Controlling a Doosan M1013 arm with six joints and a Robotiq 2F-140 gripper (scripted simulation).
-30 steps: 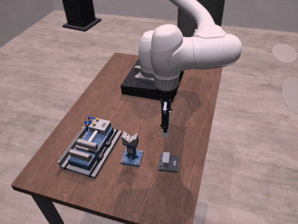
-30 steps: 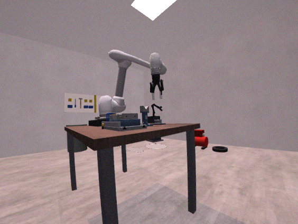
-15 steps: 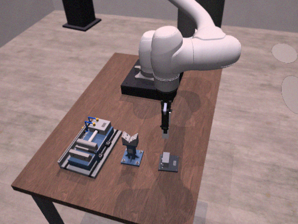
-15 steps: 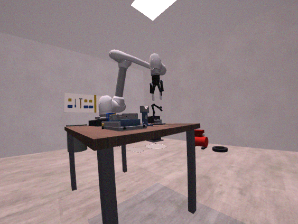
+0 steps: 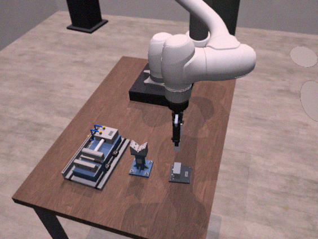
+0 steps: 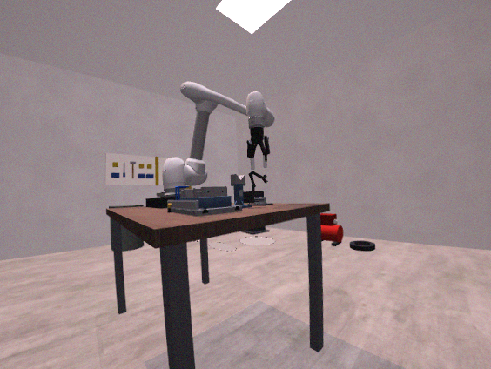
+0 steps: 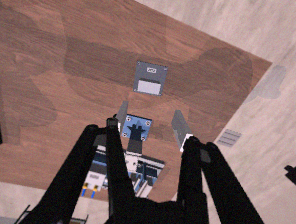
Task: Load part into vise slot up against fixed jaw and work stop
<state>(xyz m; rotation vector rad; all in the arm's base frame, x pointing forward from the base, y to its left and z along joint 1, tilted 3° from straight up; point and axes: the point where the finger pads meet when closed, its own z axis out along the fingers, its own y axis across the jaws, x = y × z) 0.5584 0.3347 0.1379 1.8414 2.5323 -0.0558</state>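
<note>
The part is 200 mm below my hand and 10 mm to the right of it. From my hand the other things lie so: air cylinder: 370 mm to the right, 150 mm below, 20 mm behind; then work stop: 310 mm to the right, 140 mm below, 140 mm ahead; then moving jaw: 360 mm to the right, 150 mm below, 110 mm ahead.
</note>
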